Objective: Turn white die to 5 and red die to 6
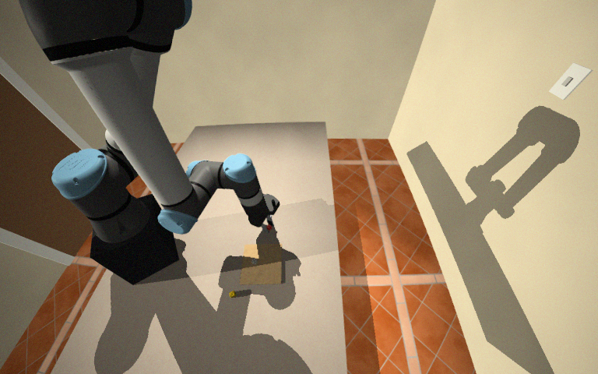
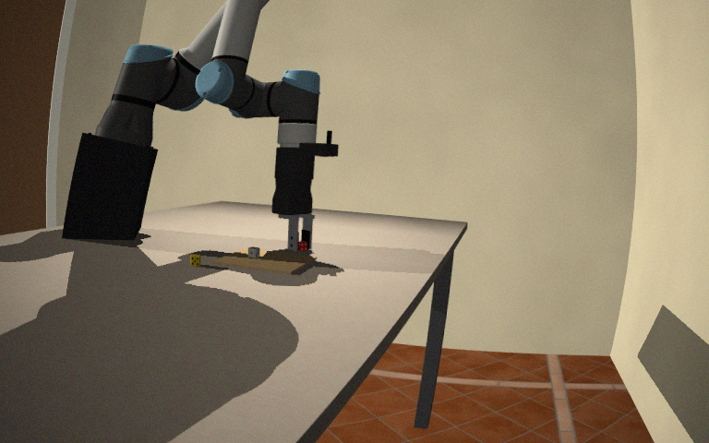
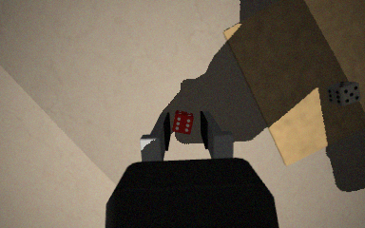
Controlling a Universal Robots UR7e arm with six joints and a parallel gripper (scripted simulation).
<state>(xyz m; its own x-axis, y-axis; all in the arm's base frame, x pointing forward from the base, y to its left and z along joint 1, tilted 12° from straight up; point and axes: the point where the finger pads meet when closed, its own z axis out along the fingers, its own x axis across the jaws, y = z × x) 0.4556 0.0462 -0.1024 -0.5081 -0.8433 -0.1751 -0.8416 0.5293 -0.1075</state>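
The red die lies 1 cm below my hand. Round my hand: white die: 5 cm behind, 13 cm to the right, 1 cm below; yellow die: 12 cm behind, 23 cm to the right, 1 cm below; tan mat: 3 cm behind, 13 cm to the right, 2 cm below.
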